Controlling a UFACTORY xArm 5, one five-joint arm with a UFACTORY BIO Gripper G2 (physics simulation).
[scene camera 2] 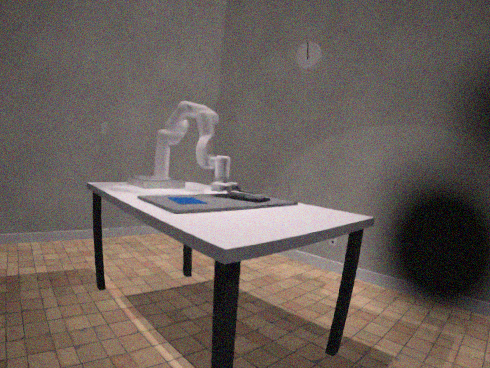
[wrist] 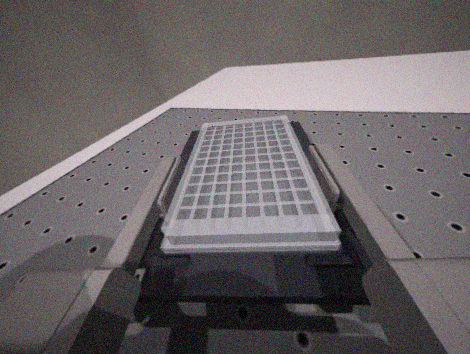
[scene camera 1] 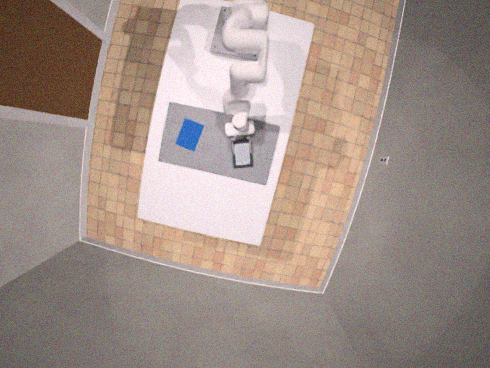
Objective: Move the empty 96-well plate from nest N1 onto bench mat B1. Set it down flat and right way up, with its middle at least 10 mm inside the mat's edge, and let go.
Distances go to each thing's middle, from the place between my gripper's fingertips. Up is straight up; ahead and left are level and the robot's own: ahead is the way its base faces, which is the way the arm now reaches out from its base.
The clear 96-well plate point(wrist: 248, 187) is right at my hand. The rest, counted from my hand: dark nest point(wrist: 269, 277) 20 mm below.
